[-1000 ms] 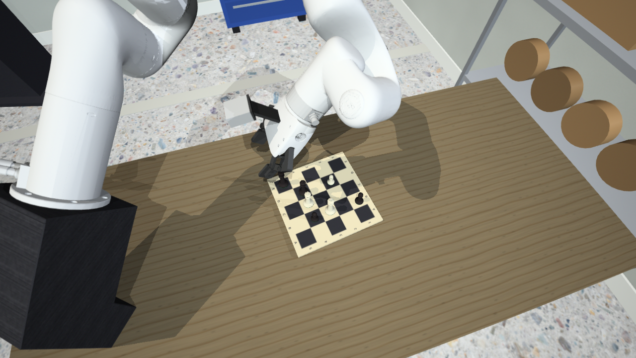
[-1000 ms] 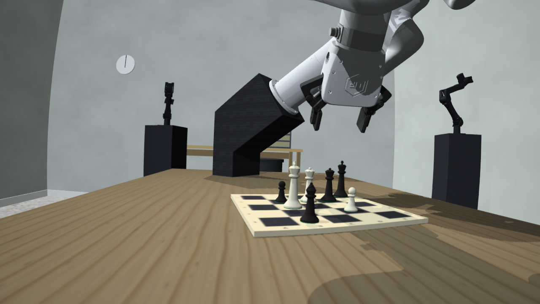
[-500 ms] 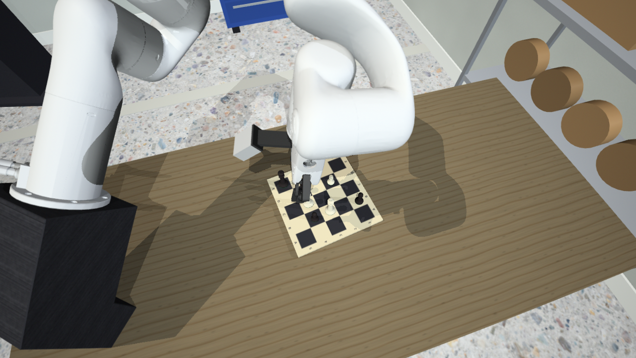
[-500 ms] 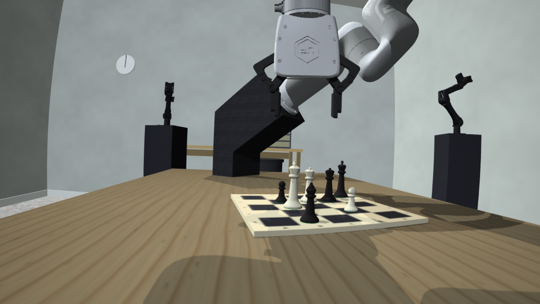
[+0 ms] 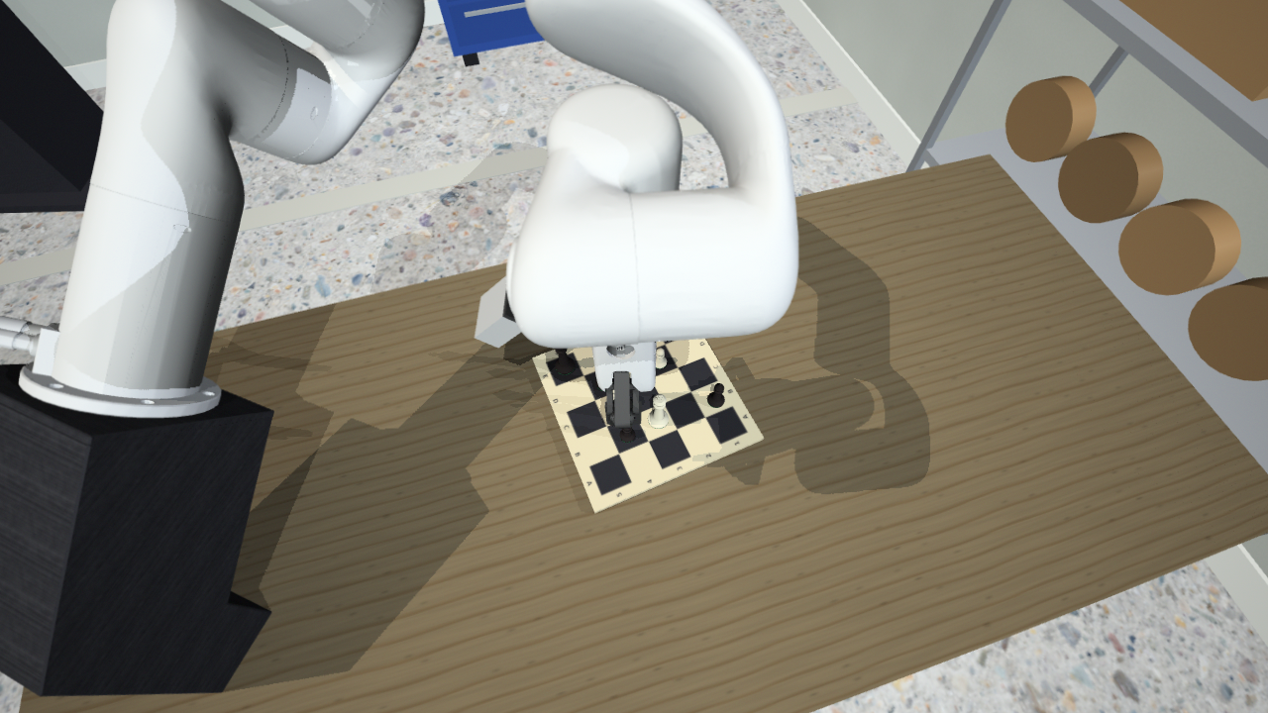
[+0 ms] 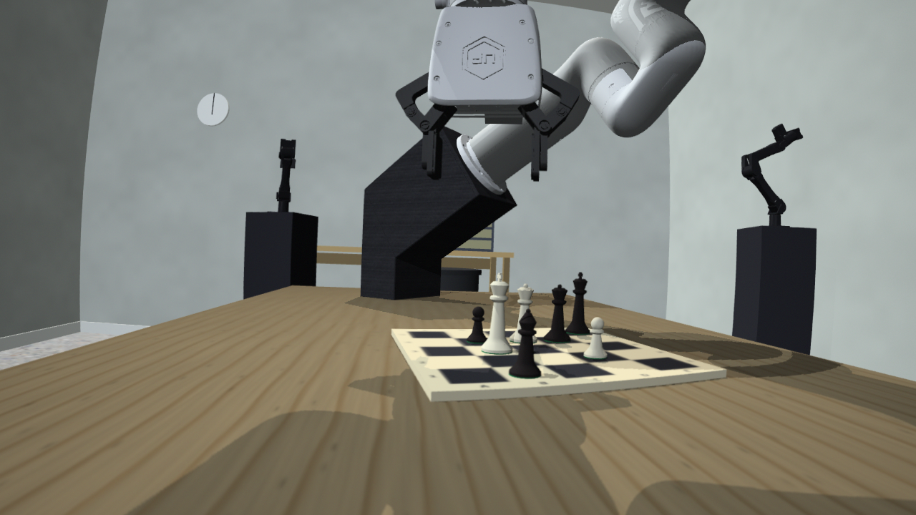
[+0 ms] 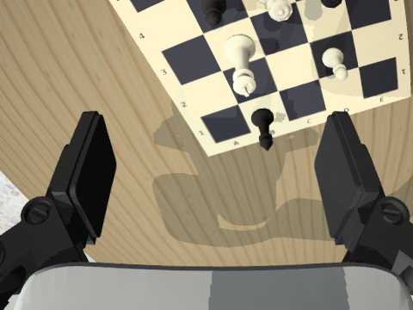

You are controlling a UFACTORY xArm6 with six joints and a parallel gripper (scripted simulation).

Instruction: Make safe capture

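The black pawn lies 14 cm below my hand. The rest, counted from my hand: white king 12 cm below, 4 cm ahead, 2 cm to the left; then black queen 13 cm below, 7 cm to the left, 3 cm behind; then white queen 13 cm below, 4 cm to the left, 1 cm behind.
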